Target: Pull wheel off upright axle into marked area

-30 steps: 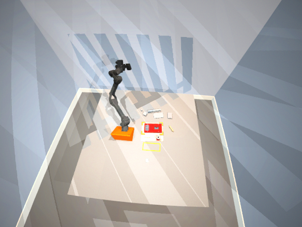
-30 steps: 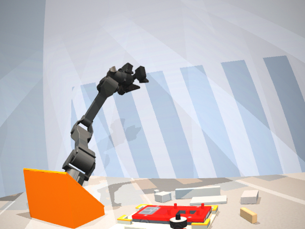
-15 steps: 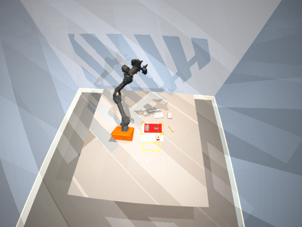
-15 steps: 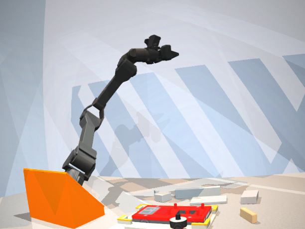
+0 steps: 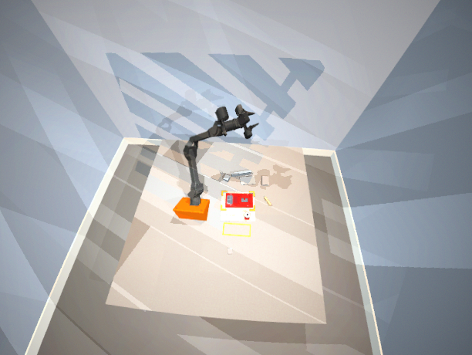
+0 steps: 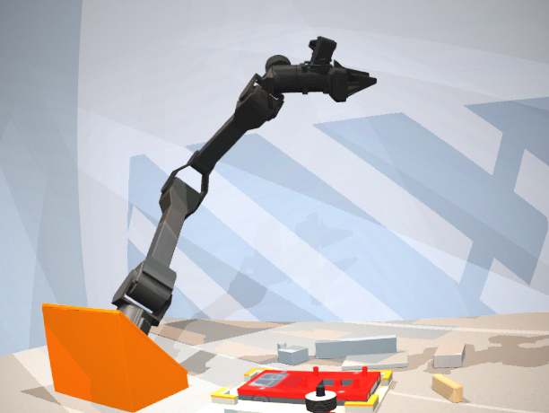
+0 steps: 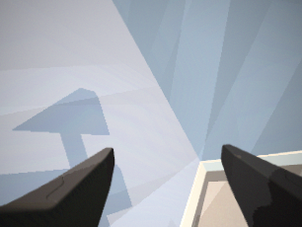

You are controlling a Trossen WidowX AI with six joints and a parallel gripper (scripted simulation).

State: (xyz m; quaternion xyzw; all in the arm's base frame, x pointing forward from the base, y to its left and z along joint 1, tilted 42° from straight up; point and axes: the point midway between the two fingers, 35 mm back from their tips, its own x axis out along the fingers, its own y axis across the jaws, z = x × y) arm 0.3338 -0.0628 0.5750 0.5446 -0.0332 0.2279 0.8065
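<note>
My gripper tip is now 51 cm above the black wheel, 40 cm to the left of it and 1 cm past it. Also, from my gripper tip: black axle (51 cm below, 39 cm to the right, 1 cm behind); wooden block (54 cm below, 27 cm to the right, 14 cm ahead).
</note>
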